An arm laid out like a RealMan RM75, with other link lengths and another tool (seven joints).
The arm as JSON. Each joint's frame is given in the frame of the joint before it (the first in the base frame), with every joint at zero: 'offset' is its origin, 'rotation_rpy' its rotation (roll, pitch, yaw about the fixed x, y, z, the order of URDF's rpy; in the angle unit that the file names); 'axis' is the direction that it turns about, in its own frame. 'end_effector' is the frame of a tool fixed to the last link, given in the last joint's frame.
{
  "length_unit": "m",
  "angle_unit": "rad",
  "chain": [
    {
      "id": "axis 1",
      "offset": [
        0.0,
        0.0,
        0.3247
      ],
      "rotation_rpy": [
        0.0,
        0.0,
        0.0
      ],
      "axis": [
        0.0,
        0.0,
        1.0
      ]
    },
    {
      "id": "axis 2",
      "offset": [
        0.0,
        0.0,
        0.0
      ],
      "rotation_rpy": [
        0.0,
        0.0,
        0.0
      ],
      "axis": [
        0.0,
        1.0,
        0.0
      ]
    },
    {
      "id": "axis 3",
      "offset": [
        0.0,
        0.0,
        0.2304
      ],
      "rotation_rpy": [
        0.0,
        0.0,
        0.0
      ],
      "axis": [
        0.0,
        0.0,
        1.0
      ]
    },
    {
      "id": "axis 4",
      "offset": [
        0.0,
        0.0,
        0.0
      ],
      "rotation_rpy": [
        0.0,
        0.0,
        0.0
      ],
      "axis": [
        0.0,
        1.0,
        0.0
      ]
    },
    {
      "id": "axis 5",
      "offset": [
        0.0,
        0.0,
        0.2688
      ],
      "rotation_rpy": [
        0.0,
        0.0,
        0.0
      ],
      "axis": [
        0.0,
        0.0,
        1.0
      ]
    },
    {
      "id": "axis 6",
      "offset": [
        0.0,
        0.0,
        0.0
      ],
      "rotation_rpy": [
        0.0,
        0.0,
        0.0
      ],
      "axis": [
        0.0,
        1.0,
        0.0
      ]
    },
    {
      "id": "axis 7",
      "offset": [
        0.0,
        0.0,
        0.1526
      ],
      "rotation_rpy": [
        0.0,
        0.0,
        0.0
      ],
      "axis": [
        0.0,
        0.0,
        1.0
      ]
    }
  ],
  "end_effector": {
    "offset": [
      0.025,
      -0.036,
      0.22
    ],
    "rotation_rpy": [
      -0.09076,
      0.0,
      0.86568
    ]
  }
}
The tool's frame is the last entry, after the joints.
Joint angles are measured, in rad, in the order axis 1, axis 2, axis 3, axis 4, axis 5, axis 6, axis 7. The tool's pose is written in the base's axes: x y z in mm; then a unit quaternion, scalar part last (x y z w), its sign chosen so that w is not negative. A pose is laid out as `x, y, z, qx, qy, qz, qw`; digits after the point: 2 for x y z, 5 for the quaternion.
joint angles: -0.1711 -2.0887 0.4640 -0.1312 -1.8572 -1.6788 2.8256
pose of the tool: -311.52, 416.60, 51.52, -0.76944, 0.08323, -0.13657, 0.61837
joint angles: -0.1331 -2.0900 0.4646 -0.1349 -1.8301 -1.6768 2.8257
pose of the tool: -321.39, 402.58, 41.48, -0.77789, 0.07145, -0.13076, 0.61048
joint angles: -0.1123 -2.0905 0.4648 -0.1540 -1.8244 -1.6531 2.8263
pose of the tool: -334.91, 394.67, 29.56, -0.78602, 0.05019, -0.12224, 0.60391
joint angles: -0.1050 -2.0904 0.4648 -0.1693 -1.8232 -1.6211 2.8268
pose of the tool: -346.41, 391.67, 18.03, -0.79392, 0.03301, -0.11328, 0.59646
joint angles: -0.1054 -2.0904 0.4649 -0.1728 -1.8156 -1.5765 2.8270
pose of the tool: -357.21, 392.00, 4.40, -0.80479, 0.02205, -0.10120, 0.58446
